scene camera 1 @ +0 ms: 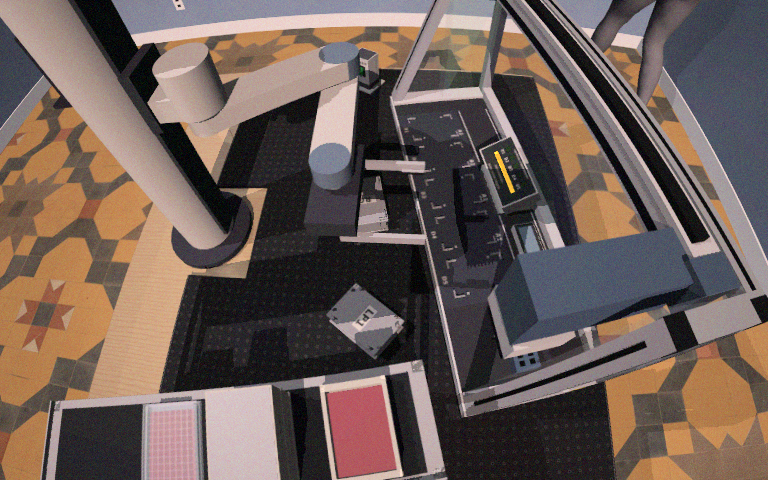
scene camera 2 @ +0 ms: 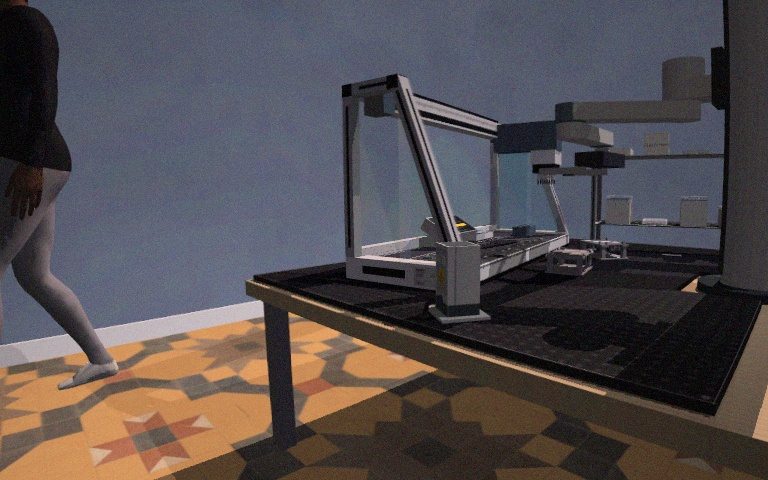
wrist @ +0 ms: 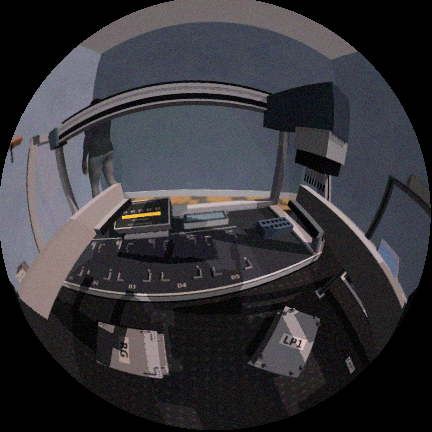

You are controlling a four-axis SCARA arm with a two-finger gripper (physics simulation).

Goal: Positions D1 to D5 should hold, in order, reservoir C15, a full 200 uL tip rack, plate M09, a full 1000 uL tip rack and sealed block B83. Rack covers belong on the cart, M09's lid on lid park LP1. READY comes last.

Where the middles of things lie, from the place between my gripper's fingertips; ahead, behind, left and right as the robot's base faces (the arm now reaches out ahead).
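Red-topped labware piece [scene camera 1: 359, 426]: my hand 8 cm past it, 8 cm below it, 41 cm to the left of it. Small device with green screen [scene camera 2: 468, 258]: from my hand, 72 cm to the left, 18 cm behind, 22 cm below.
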